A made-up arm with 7 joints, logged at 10 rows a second.
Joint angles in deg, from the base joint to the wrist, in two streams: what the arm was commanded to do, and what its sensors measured. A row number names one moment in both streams.
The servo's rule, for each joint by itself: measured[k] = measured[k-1] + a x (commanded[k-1-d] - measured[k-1]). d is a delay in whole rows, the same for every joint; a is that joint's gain. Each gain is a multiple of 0.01, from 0.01 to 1. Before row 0 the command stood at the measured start. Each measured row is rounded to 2 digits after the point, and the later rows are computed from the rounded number. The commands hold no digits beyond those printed.
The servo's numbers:
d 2
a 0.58 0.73 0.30 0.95 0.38 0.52 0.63
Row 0, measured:
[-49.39 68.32 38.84 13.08 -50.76 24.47 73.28]
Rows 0 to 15, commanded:
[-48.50 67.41 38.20 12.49 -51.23 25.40 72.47]
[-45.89 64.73 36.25 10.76 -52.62 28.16 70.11]
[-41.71 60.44 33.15 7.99 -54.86 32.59 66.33]
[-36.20 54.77 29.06 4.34 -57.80 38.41 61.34]
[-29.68 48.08 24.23 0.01 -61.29 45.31 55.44]
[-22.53 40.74 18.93 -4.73 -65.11 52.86 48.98]
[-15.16 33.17 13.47 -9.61 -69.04 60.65 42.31]
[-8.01 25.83 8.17 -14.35 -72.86 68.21 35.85]
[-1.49 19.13 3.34 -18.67 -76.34 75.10 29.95]
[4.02 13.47 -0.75 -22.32 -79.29 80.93 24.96]
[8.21 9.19 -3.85 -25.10 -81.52 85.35 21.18]
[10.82 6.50 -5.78 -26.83 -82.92 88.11 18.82]
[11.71 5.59 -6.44 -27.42 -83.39 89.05 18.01]
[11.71 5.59 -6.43 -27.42 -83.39 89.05 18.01]
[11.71 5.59 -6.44 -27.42 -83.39 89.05 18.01]
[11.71 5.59 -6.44 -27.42 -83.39 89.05 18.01]
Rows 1 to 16, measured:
[-49.39 68.32 38.84 13.08 -50.76 24.47 73.28]
[-49.39 68.32 38.84 13.08 -50.76 24.47 73.28]
[-48.87 67.66 38.65 12.52 -50.94 24.95 72.77]
[-47.14 65.52 37.93 10.85 -51.58 26.62 71.09]
[-43.99 61.81 36.50 8.13 -52.83 29.72 68.09]
[-39.47 56.67 34.27 4.53 -54.72 34.24 63.84]
[-33.79 50.40 31.26 0.24 -57.22 40.00 58.55]
[-27.26 43.35 27.56 -4.48 -60.22 46.69 52.52]
[-20.24 35.92 23.33 -9.35 -63.57 53.95 46.09]
[-13.15 28.55 18.78 -14.10 -67.10 61.37 39.64]
[-6.39 21.67 14.15 -18.44 -70.61 68.51 33.54]
[-0.35 15.68 9.68 -22.13 -73.91 74.97 28.13]
[4.61 10.94 5.62 -24.95 -76.80 80.37 23.75]
[8.21 7.70 2.20 -26.74 -79.13 84.39 20.64]
[10.24 6.16 -0.39 -27.39 -80.75 86.81 18.98]
[11.09 5.74 -2.20 -27.42 -81.75 87.97 18.37]

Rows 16 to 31, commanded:
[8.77 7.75 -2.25 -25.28 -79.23 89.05 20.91]
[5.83 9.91 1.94 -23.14 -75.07 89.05 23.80]
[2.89 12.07 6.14 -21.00 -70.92 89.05 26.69]
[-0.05 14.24 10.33 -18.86 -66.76 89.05 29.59]
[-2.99 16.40 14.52 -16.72 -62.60 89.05 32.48]
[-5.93 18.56 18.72 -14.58 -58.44 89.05 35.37]
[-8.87 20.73 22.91 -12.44 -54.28 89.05 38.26]
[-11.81 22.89 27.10 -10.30 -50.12 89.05 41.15]
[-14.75 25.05 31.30 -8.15 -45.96 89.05 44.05]
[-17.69 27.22 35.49 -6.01 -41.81 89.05 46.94]
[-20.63 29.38 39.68 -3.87 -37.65 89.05 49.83]
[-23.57 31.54 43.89 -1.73 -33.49 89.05 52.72]
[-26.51 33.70 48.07 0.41 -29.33 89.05 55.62]
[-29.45 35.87 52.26 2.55 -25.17 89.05 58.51]
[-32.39 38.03 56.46 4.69 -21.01 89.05 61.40]
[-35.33 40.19 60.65 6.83 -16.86 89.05 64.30]
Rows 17 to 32, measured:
[11.45 5.63 -3.47 -27.42 -82.37 88.53 18.14]
[11.60 5.60 -4.36 -27.42 -82.76 88.80 18.06]
[9.96 7.17 -3.73 -25.39 -81.42 88.93 19.86]
[7.56 9.17 -2.03 -23.25 -79.01 88.99 22.34]
[4.85 11.29 0.42 -21.11 -75.94 89.02 25.08]
[2.01 13.44 3.39 -18.97 -72.45 89.04 27.92]
[-0.89 15.60 6.73 -16.83 -68.71 89.05 30.79]
[-3.81 17.76 10.33 -14.69 -64.81 89.05 33.68]
[-6.74 19.93 14.10 -12.55 -60.81 89.05 36.57]
[-9.68 22.09 18.00 -10.41 -56.75 89.05 39.46]
[-12.62 24.25 21.99 -8.26 -52.65 89.05 42.35]
[-15.56 26.42 26.04 -6.12 -48.53 89.05 45.24]
[-18.50 28.58 30.13 -3.98 -44.40 89.05 48.13]
[-21.44 30.74 34.26 -1.84 -40.25 89.05 51.02]
[-24.38 32.90 38.40 0.30 -36.10 89.05 53.92]
[-27.32 35.07 42.56 2.44 -31.95 89.05 56.81]

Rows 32 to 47, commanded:
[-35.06 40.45 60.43 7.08 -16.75 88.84 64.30]
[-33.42 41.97 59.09 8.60 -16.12 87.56 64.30]
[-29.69 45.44 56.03 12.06 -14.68 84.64 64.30]
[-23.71 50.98 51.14 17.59 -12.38 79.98 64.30]
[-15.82 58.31 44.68 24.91 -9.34 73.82 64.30]
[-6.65 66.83 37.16 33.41 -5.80 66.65 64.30]
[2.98 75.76 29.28 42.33 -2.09 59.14 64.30]
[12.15 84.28 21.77 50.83 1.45 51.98 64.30]
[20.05 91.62 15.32 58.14 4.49 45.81 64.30]
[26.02 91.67 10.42 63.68 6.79 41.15 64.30]
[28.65 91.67 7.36 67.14 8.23 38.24 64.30]
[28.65 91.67 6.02 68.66 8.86 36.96 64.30]
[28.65 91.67 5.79 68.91 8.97 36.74 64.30]
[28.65 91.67 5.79 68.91 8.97 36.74 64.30]
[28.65 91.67 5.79 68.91 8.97 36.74 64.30]
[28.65 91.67 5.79 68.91 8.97 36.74 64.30]
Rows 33 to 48, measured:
[-30.26 37.23 46.73 4.58 -27.79 89.05 59.70]
[-33.20 39.39 50.91 6.72 -23.64 89.05 62.60]
[-34.28 40.16 53.77 7.06 -21.02 88.94 63.67]
[-33.78 41.48 55.37 8.52 -19.16 88.22 64.07]
[-31.41 44.37 55.57 11.88 -17.46 86.36 64.21]
[-26.94 49.20 54.24 17.30 -15.53 83.04 64.27]
[-20.49 55.85 51.37 24.53 -13.18 78.25 64.29]
[-12.46 63.87 47.11 32.97 -10.38 72.22 64.30]
[-3.50 72.55 41.76 41.86 -7.23 65.42 64.30]
[5.58 81.11 35.76 50.38 -3.93 58.43 64.30]
[13.97 88.78 29.63 57.75 -0.73 51.87 64.30]
[20.96 90.89 23.87 63.38 2.13 46.30 64.30]
[25.42 91.46 18.92 66.95 4.45 42.11 64.30]
[27.29 91.61 15.05 68.57 6.13 39.43 64.30]
[28.08 91.65 12.27 68.89 7.21 38.03 64.30]
[28.41 91.66 10.33 68.91 7.88 37.36 64.30]

